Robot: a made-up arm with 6 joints.
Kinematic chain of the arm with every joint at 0, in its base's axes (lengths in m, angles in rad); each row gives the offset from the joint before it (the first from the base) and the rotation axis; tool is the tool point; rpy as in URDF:
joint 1: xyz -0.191 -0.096 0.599 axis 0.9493 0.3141 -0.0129
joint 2: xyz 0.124 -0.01 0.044 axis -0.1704 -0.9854 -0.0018
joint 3: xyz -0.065 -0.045 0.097 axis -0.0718 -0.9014 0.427
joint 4: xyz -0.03 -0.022 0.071 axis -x
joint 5: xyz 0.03 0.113 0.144 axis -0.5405 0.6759 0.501
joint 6: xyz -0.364 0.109 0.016 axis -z
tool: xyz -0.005 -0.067 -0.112 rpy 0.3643 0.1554 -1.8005
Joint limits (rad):
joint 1: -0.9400..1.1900
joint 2: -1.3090..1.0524
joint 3: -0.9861..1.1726
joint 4: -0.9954..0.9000
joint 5: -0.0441..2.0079
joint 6: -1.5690..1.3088
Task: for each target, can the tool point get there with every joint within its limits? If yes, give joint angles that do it. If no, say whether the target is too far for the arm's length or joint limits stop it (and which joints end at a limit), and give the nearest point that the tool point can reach.
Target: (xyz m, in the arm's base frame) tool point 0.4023 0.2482 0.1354
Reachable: no: joint limits stop it (at a limit: joint 1, joint 2, joint 3, joint 5) | nearest point 0.4224 0.1528 0.1926 | short by 0.113 m
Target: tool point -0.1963 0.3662 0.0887
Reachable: no: joint limits stop it (at a limit: joint 2, joint 3, joint 4, joint 6) | nearest point -0.2292 0.2172 0.2410 | short by 0.216 m
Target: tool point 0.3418 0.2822 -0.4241
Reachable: no: too far | nearest point 0.3720 -0.0246 0.0040 | short by 0.528 m
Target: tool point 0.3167 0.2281 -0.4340
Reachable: no: too far | nearest point 0.3596 -0.0494 -0.0120 | short by 0.507 m
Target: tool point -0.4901 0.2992 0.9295
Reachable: yes | joints -0.5468 0.0600 -0.2892 0.6900 0.9272 0.7457
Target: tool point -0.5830 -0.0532 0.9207
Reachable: yes | joints -0.2526 -0.1073 0.7667 0.3442 1.4524 -1.2345
